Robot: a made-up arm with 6 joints. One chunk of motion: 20 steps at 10 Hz.
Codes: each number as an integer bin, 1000 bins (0 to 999) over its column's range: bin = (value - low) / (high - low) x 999, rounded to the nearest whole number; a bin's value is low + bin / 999 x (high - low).
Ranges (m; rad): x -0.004..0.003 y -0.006..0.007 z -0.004..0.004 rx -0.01..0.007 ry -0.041..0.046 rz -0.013..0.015
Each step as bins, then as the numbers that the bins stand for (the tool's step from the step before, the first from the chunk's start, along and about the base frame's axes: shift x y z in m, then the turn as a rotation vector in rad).
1 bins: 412 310 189 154 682 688
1 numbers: -0.00111 -0.00197 -0.00249 -0.00738 0.01839 0.00628
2 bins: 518 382 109 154 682 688
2 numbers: -0.00037 -0.00103 -0.00313 -0.00738 0.01839 0.00628
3 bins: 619 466 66 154 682 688
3 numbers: 0.00034 0.00006 -0.00347 -0.00738 0.01839 0.00628
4 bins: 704 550 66 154 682 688
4 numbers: 0.00093 0.00116 -0.00347 -0.00738 0.01839 0.00628
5 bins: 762 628 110 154 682 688
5 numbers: 0.00134 0.00217 -0.00312 -0.00738 0.01839 0.00628
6 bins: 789 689 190 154 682 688
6 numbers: 0.00153 0.00297 -0.00248 -0.00738 0.01839 0.00628
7 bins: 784 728 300 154 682 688
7 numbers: 0.00149 0.00347 -0.00160 -0.00738 0.01839 0.00628
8 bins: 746 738 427 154 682 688
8 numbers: 0.00123 0.00360 -0.00058 -0.00738 0.01839 0.00628
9 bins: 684 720 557 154 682 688
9 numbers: 0.00079 0.00337 0.00046 -0.00738 0.01839 0.00628
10 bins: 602 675 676 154 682 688
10 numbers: 0.00022 0.00278 0.00141 -0.00738 0.01839 0.00628
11 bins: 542 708 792 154 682 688
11 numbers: -0.00020 0.00321 0.00234 -0.00738 0.01839 0.00628
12 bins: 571 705 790 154 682 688
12 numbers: 0.00000 0.00317 0.00233 -0.00738 0.01839 0.00628
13 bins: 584 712 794 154 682 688
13 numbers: 0.00009 0.00327 0.00236 -0.00738 0.01839 0.00628
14 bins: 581 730 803 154 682 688
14 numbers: 0.00007 0.00350 0.00243 -0.00738 0.01839 0.00628
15 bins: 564 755 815 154 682 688
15 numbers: -0.00005 0.00382 0.00253 -0.00738 0.01839 0.00628
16 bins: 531 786 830 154 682 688
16 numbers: -0.00028 0.00423 0.00265 -0.00738 0.01839 0.00628
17 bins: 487 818 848 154 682 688
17 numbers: -0.00059 0.00464 0.00279 -0.00738 0.01839 0.00628
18 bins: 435 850 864 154 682 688
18 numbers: -0.00095 0.00506 0.00292 -0.00738 0.01839 0.00628
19 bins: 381 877 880 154 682 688
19 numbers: -0.00133 0.00541 0.00305 -0.00738 0.01839 0.00628
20 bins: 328 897 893 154 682 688
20 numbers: -0.00170 0.00567 0.00315 -0.00738 0.01839 0.00628
